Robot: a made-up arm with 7 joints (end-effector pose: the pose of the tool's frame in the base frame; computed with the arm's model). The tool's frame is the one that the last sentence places.
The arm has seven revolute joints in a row. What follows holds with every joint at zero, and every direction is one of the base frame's.
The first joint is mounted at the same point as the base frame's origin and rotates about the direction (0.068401, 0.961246, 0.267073).
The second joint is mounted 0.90 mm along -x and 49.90 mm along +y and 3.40 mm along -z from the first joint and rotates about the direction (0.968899, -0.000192, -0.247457).
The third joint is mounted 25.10 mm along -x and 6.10 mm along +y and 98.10 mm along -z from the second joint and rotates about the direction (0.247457, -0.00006, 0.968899).
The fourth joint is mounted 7.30 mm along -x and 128.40 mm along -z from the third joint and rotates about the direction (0.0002, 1, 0.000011).
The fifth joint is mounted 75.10 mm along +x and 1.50 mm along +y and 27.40 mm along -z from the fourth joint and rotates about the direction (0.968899, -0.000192, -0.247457).
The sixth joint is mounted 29.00 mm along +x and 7.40 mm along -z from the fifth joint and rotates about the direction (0.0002, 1, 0.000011).
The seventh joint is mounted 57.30 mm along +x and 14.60 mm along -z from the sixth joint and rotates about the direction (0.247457, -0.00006, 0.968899).
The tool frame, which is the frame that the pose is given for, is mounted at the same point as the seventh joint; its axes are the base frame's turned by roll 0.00, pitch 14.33 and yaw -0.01 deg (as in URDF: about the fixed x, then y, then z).
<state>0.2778 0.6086 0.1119 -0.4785 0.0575 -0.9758 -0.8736</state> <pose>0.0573 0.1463 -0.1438 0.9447 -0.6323 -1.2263</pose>
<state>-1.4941 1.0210 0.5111 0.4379 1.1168 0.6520 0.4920</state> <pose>0.2256 0.3000 0.1452 0.8021 -0.3057 2.0260</pose>
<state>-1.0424 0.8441 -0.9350 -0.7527 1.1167 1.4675 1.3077</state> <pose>0.2335 0.0777 -0.0315 0.8223 -1.3960 1.6446</pose>
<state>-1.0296 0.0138 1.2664 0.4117 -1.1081 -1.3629 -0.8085</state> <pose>0.2225 0.1728 -0.1842 -0.2987 -1.6854 1.2239</pose>
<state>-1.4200 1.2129 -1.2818 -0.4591 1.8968 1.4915 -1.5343</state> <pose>0.2204 0.1036 0.0385 1.8403 0.1911 0.5183</pose>
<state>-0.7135 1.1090 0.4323 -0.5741 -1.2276 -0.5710 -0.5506</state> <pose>0.1461 0.1931 0.0809 0.2971 -1.6469 -0.9735</pose>
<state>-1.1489 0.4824 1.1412 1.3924 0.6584 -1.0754 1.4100</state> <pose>0.3282 0.2026 -0.1188 -0.2937 -0.6895 1.7912</pose>
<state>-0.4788 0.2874 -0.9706 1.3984 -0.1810 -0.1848 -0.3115</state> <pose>0.1307 0.1072 -0.3748 0.6479 1.1606 -0.8346</pose>
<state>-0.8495 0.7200 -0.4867 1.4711 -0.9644 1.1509 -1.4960</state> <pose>0.2005 0.2369 -0.2529 -1.4489 1.0995 -0.4914</pose>
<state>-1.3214 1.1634 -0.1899 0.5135 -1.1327 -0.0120 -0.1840</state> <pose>0.3044 0.2384 0.1021 -0.0411 -0.6505 -0.1388</pose>
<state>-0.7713 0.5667 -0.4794 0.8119 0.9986 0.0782 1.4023</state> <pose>0.2991 0.1465 -0.2305 1.5933 -0.9538 0.6482</pose>
